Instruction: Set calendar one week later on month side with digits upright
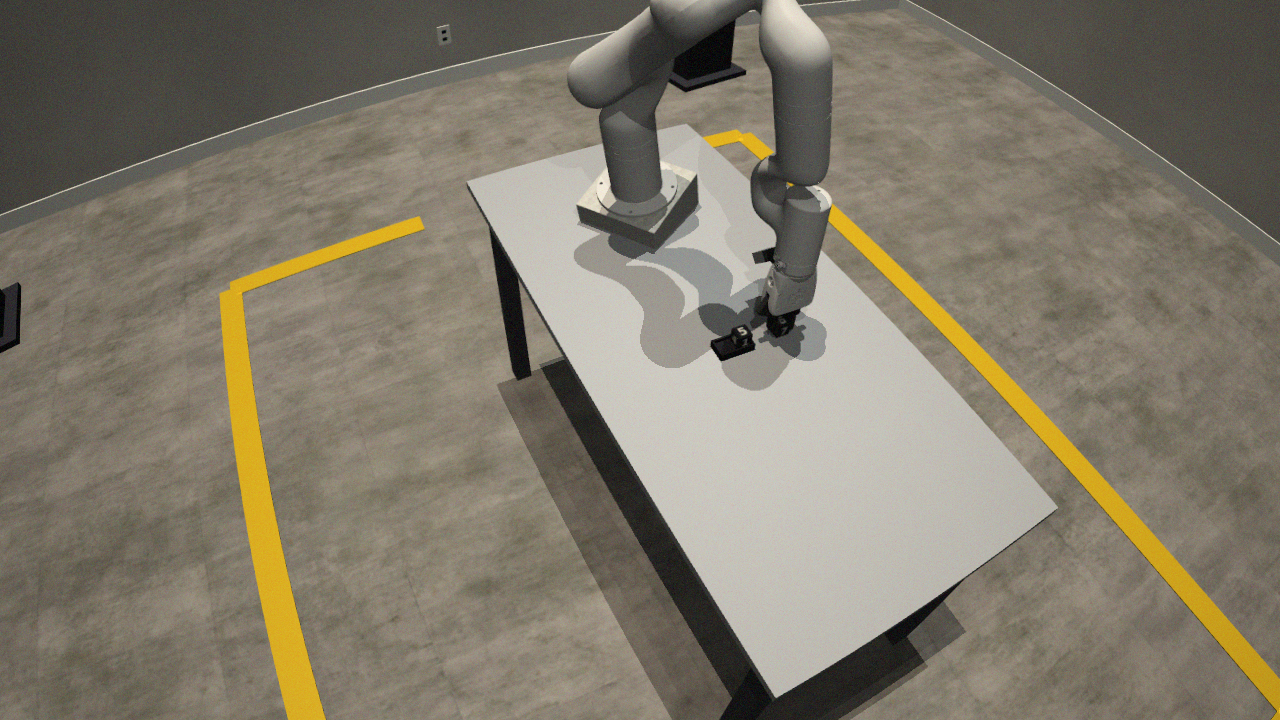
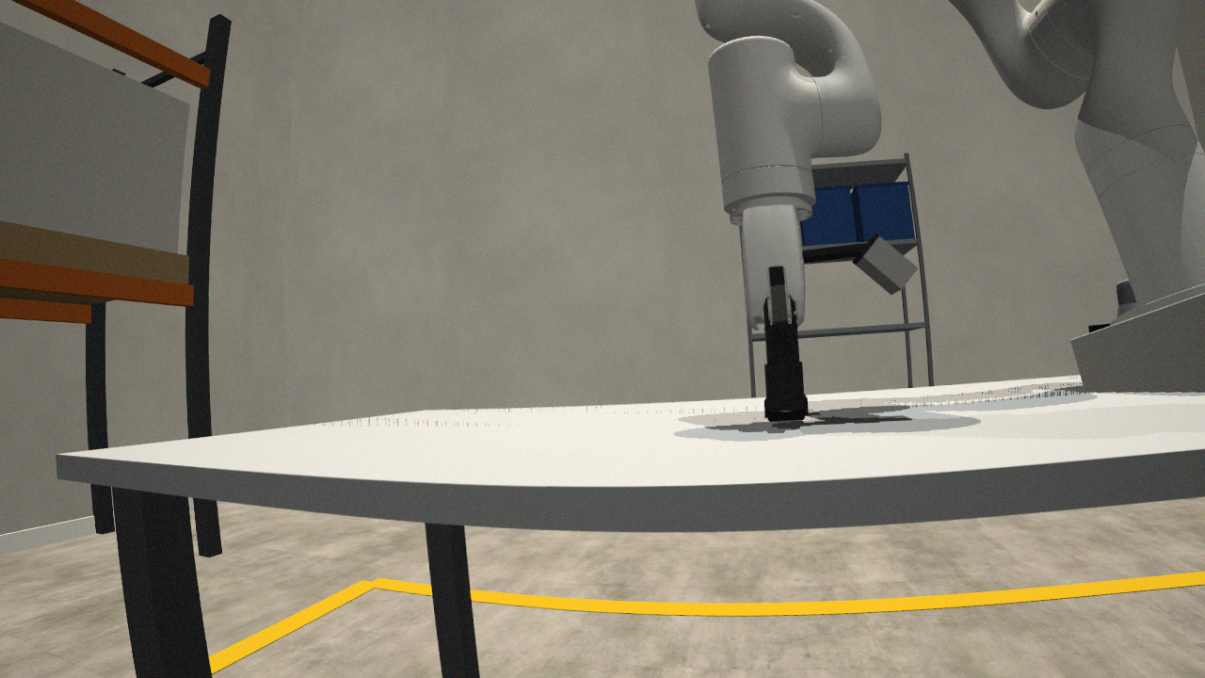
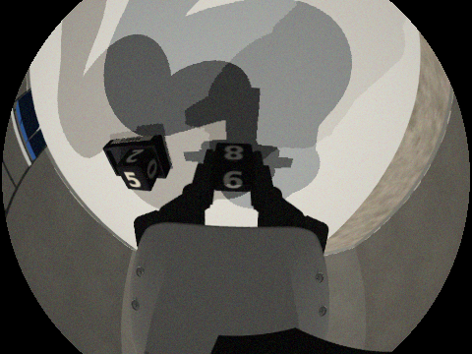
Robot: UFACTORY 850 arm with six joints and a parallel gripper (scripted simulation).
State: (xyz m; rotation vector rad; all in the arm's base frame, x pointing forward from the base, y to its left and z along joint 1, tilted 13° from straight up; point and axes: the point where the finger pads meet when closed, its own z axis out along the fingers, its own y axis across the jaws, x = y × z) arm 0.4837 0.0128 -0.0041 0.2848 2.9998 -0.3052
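The black cube is 10 mm below my hand. The rest, counted from my hand: black tray (110 mm to the right, 20 mm below, 20 mm behind).
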